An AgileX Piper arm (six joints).
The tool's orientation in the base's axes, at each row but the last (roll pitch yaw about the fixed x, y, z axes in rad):
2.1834, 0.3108, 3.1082
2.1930, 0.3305, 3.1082
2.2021, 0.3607, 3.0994
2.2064, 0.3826, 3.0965
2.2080, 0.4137, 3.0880
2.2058, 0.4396, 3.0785
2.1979, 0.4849, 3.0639
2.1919, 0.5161, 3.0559
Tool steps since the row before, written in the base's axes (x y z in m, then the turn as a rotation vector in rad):
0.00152, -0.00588, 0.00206, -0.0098, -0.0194, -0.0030
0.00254, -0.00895, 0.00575, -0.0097, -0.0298, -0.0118
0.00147, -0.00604, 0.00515, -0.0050, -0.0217, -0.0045
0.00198, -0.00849, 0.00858, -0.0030, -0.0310, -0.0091
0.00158, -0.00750, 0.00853, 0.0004, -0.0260, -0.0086
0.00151, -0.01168, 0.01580, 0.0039, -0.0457, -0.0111
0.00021, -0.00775, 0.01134, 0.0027, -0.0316, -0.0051
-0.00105, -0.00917, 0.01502, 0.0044, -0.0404, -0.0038
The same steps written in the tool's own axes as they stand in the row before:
-0.00226, -0.00217, -0.00559, 0.0096, -0.0114, -0.0161
-0.00455, -0.00149, -0.00983, 0.0121, -0.0243, -0.0196
-0.00343, -0.00013, -0.00731, 0.0054, -0.0152, -0.0160
-0.00539, 0.00071, -0.01096, 0.0049, -0.0248, -0.0204
-0.00524, 0.00123, -0.01012, 0.0018, -0.0223, -0.0157
-0.00875, 0.00388, -0.01722, -0.0014, -0.0373, -0.0289
-0.00600, 0.00329, -0.01191, -0.0022, -0.0240, -0.0213
-0.00718, 0.00536, -0.01518, -0.0049, -0.0290, -0.0283

